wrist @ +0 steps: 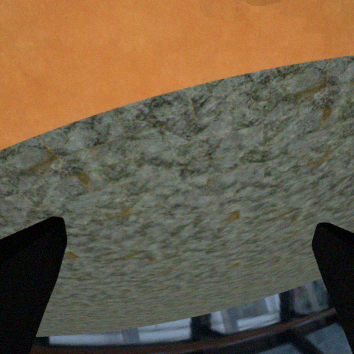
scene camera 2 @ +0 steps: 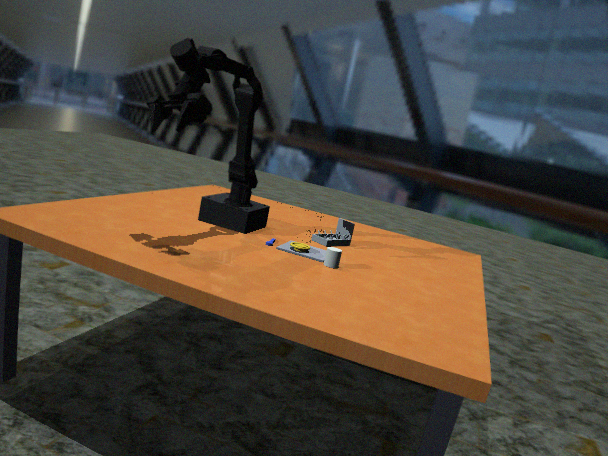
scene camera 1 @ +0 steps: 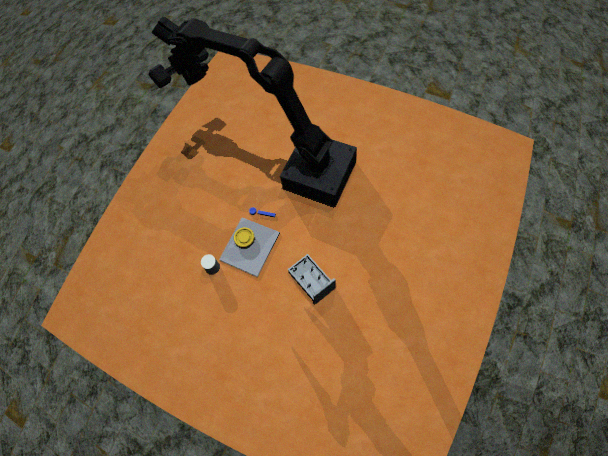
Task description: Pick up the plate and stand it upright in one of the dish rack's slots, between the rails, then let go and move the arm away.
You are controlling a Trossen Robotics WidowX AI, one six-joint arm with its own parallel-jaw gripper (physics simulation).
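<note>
The yellow round plate [scene camera 1: 244,237] [scene camera 2: 300,247] lies flat on a grey square board, near one edge of it. The small grey dish rack [scene camera 1: 326,290] [scene camera 2: 345,229] stands on the table apart from the board, with short dark pegs and a taller panel at one end. No plate shows in it. My gripper [scene camera 1: 177,78] [scene camera 2: 170,119] [wrist: 194,235] is open and empty, high in the air and well away from plate and rack. Neither the plate nor the rack shows in the wrist view, where table, floor and background appear past the wide-spread fingers.
The grey board [scene camera 1: 242,262] [scene camera 2: 314,254] lies under the plate. A white cup [scene camera 1: 209,264] [scene camera 2: 333,258] stands close beside the board. A blue spoon-like object [scene camera 1: 266,214] [scene camera 2: 270,242] lies between the board and the black arm base [scene camera 1: 319,175] [scene camera 2: 233,213].
</note>
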